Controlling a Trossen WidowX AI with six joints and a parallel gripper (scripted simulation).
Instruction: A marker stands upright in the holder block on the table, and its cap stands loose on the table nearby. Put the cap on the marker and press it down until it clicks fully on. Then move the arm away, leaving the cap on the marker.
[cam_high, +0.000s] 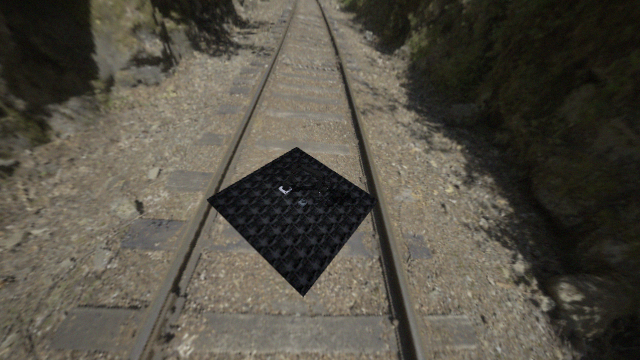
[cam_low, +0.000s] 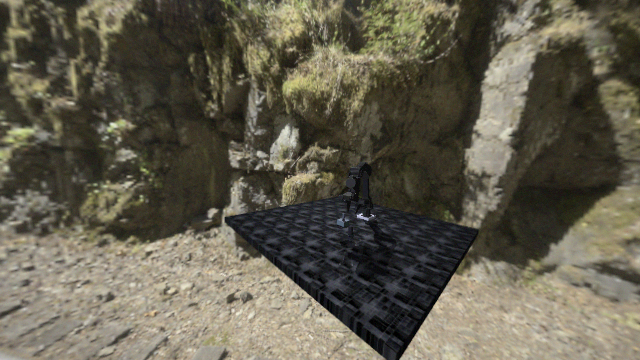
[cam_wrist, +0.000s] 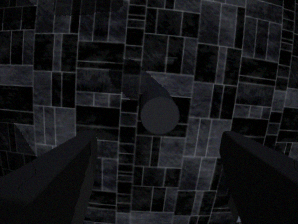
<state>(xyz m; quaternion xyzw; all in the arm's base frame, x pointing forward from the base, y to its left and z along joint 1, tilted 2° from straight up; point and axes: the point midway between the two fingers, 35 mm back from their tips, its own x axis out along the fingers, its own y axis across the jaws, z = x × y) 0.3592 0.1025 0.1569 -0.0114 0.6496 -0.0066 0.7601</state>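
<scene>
Right now the cylindrical cap is 10 mm behind my gripper tip, 10 mm to the right of it and 110 mm below it. Also, from my gripper tip: holder block (110 mm behind, 130 mm to the right, 120 mm below).
</scene>
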